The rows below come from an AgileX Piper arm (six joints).
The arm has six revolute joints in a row. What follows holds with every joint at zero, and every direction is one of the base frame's.
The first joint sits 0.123 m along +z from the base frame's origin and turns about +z.
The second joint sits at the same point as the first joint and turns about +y.
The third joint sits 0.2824 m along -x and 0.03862 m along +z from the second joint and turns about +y.
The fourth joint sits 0.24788 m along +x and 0.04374 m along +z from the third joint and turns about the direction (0.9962, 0, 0.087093).
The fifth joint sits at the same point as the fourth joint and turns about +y.
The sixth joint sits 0.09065 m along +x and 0.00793 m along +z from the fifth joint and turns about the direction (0.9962, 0, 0.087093).
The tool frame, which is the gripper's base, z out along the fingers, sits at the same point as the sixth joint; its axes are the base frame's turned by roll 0, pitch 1.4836 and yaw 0 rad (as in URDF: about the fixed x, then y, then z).
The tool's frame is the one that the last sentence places.
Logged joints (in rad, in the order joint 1, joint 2, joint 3, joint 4, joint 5, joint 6), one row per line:
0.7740 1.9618 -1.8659 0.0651 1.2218 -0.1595
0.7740 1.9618 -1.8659 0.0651 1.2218 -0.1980
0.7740 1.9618 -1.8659 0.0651 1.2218 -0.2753
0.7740 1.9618 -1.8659 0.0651 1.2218 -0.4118
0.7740 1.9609 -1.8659 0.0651 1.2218 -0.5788
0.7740 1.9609 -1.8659 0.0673 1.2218 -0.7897
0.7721 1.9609 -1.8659 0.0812 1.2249 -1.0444
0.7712 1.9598 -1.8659 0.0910 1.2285 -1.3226
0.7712 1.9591 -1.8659 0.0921 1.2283 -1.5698
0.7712 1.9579 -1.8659 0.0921 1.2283 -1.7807
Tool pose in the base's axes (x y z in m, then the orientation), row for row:
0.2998 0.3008 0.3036 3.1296 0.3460 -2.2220
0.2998 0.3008 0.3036 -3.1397 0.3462 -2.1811
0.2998 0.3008 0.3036 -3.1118 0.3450 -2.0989
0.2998 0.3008 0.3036 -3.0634 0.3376 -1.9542
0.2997 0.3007 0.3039 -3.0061 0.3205 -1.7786
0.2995 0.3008 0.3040 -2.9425 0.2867 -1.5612
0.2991 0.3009 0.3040 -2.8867 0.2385 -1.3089
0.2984 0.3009 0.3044 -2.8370 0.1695 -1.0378
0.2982 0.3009 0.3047 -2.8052 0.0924 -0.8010
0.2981 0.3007 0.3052 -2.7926 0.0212 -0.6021
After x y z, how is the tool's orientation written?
As angles about the fixed x, y, z axes (roll, pitch, yaw), in radians.
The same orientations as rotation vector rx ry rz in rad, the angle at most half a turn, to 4 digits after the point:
-1.2574 2.5325 0.2345
-1.3047 2.5057 0.2258
-1.3983 2.4493 0.2083
-1.5582 2.3423 0.1770
-1.7432 2.1979 0.1378
-1.9598 1.9979 0.0903
-2.1916 1.7356 0.0477
-2.4082 1.4173 -0.0066
-2.5657 1.1101 -0.0661
-2.6722 0.8352 -0.1180

